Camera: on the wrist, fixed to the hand. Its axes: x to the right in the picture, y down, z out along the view.
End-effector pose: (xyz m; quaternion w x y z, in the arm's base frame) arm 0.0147 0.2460 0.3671 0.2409 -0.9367 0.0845 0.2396
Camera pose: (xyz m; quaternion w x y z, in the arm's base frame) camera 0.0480 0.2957 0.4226 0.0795 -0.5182 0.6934 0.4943
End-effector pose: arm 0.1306 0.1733 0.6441 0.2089 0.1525 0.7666 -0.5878
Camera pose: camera 0.0904 0.1843 0.7142 0.6827 0.5555 0.3341 -0.3372
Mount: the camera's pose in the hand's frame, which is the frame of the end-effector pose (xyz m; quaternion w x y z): -0.0003 -0.0751 -0.0318 0.6816 0.0740 -0.1785 0.7057
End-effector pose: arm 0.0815 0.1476 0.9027 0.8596 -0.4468 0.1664 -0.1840
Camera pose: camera 0.0543 0.0852 0.9477 0.7785 -0.1563 0.2617 0.5486
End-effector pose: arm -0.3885 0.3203 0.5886 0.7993 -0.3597 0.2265 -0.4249
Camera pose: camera -0.4487 0.2798 0.6259 0.9117 -0.1020 0.2341 0.3219
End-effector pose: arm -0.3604 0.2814 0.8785 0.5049 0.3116 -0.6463 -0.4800
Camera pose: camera -0.3362 0.2460 0.8091 0.5444 -0.2920 -0.7860 0.0213
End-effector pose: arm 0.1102 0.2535 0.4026 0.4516 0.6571 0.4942 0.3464
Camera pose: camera 0.0562 0.2690 0.3435 0.1030 0.8919 -0.1819 0.4010
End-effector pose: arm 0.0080 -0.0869 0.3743 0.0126 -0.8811 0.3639 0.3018
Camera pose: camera 0.0732 -0.0392 0.3856 0.0742 0.2890 -0.8899 -0.3450
